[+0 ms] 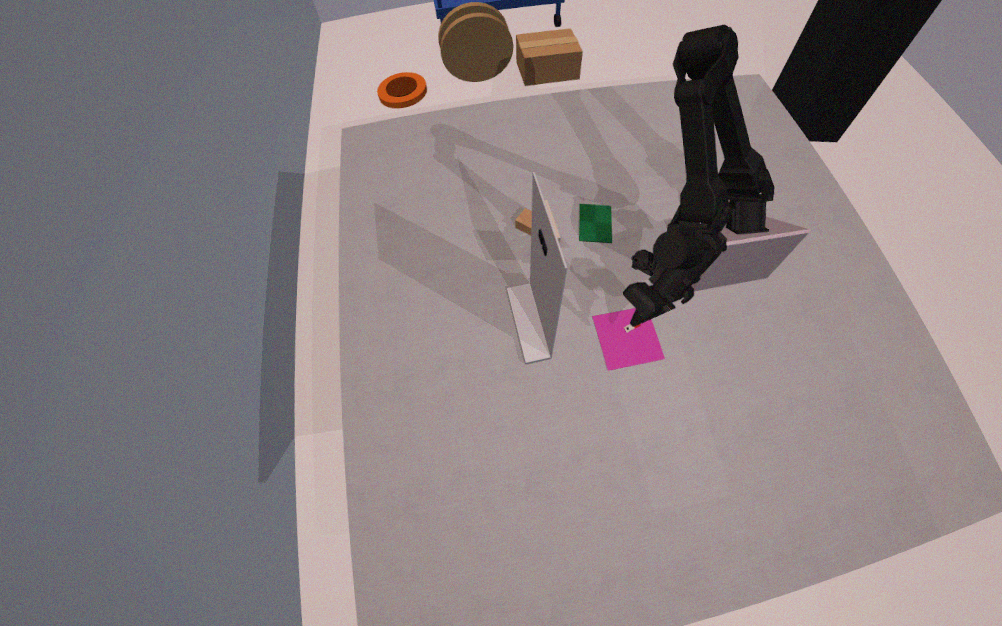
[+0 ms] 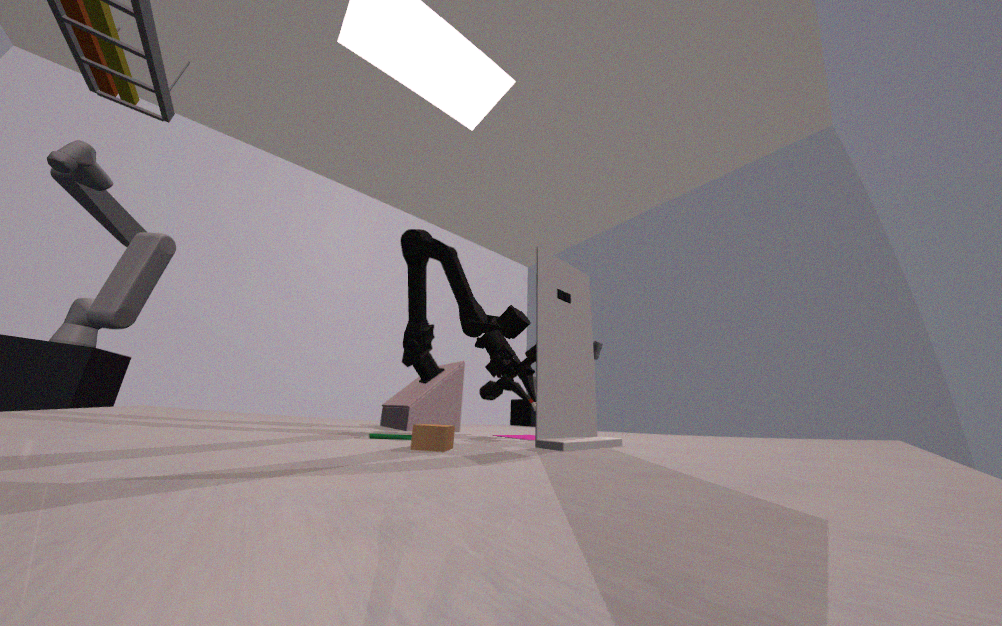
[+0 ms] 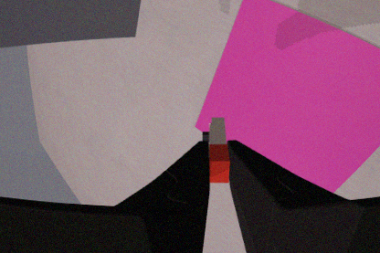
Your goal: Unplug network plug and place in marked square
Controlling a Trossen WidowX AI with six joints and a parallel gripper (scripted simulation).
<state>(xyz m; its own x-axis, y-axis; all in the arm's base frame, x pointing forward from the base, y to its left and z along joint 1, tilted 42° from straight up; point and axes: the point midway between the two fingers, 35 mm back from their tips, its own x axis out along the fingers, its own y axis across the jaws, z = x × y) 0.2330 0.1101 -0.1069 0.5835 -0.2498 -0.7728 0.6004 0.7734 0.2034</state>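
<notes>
Right now my gripper tip is 10 mm past the magenta marked square and 70 mm above it. The rest, counted from my gripper tip: grey upright panel: 180 mm ahead, 50 mm to the right, 80 mm above; then red network plug: right at my gripper tip.
</notes>
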